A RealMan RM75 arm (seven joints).
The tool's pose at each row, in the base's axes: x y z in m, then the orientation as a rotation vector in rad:
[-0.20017, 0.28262, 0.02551, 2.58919, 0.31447, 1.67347]
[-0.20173, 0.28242, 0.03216, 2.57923, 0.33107, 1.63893]
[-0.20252, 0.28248, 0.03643, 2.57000, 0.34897, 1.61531]
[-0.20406, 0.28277, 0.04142, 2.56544, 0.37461, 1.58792]
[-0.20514, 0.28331, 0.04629, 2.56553, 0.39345, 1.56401]
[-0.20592, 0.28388, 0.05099, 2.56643, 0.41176, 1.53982]
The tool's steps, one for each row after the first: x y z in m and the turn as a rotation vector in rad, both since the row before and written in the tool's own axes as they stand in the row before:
[0.00531, 0.00093, -0.00420, -0.01274, -0.01755, -0.02354]
[0.00348, 0.00056, -0.00254, -0.00733, -0.01127, -0.02054]
[0.00381, 0.00046, -0.00356, -0.00159, -0.01450, -0.02308]
[0.00390, 0.00035, -0.00313, 0.00030, -0.01387, -0.01628]
[0.00385, 0.00040, -0.00284, 0.00083, -0.01430, -0.01562]

